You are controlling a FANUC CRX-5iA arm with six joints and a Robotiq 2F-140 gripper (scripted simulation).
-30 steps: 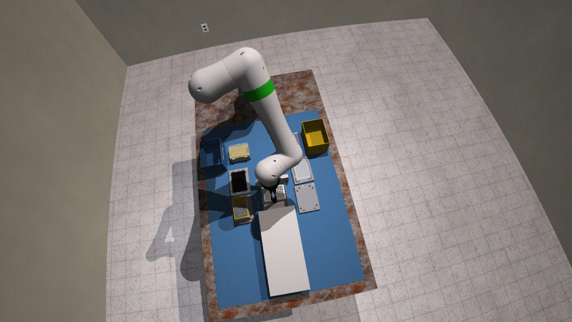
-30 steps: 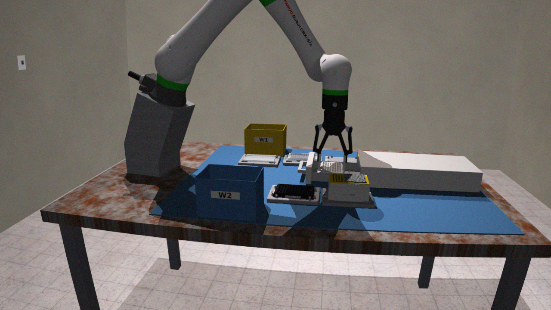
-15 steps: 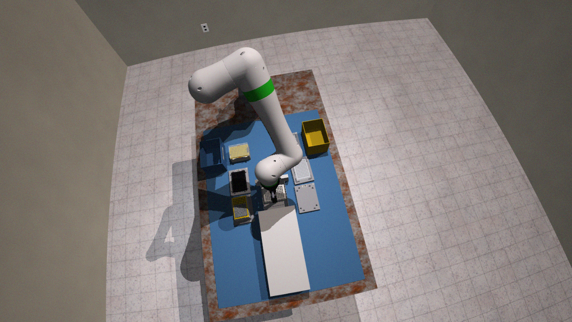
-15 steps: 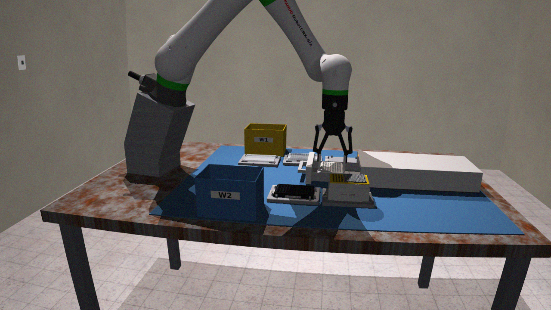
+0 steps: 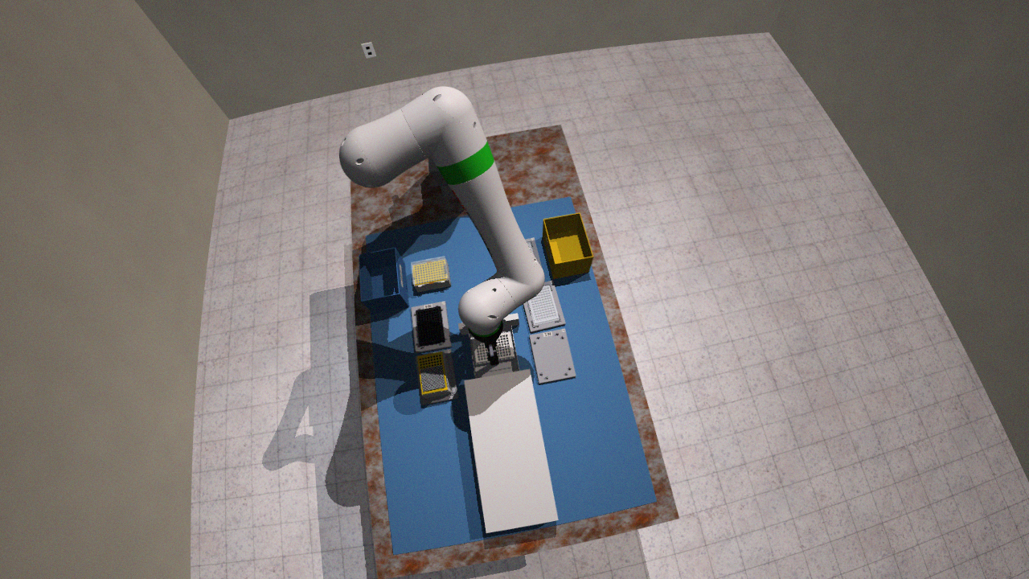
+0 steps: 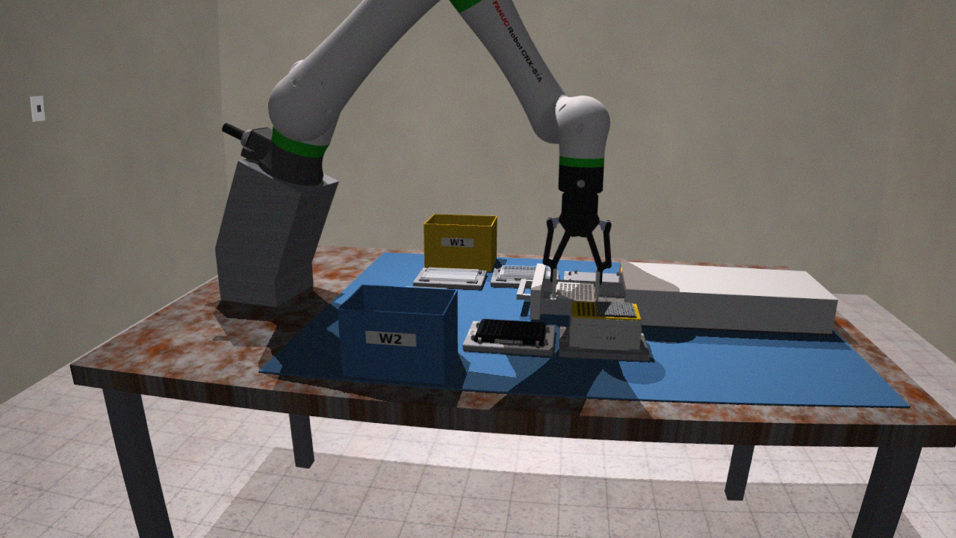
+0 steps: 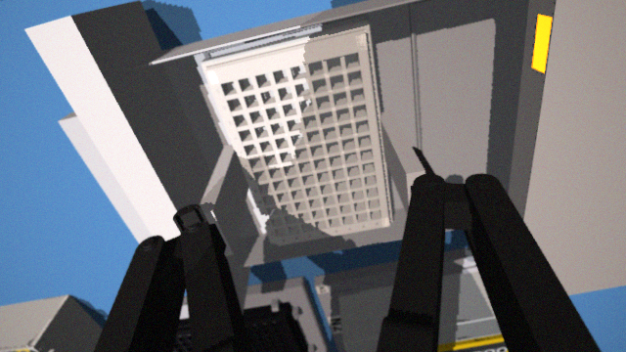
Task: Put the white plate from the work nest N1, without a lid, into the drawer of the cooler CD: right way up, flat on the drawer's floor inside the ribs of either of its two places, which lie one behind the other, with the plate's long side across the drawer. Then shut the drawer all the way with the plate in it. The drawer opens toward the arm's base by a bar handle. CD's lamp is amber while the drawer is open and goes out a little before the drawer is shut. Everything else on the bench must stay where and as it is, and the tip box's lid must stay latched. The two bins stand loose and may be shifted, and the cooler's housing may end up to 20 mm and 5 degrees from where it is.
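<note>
Right now my hand is 20 mm above the white plate. Round my hand: cooler CD (170 mm ahead, 20 mm to the left, 20 mm below); grey nest N1 (40 mm ahead, 190 mm to the left, 50 mm below); grey drawer (30 mm ahead, 30 mm below).
</note>
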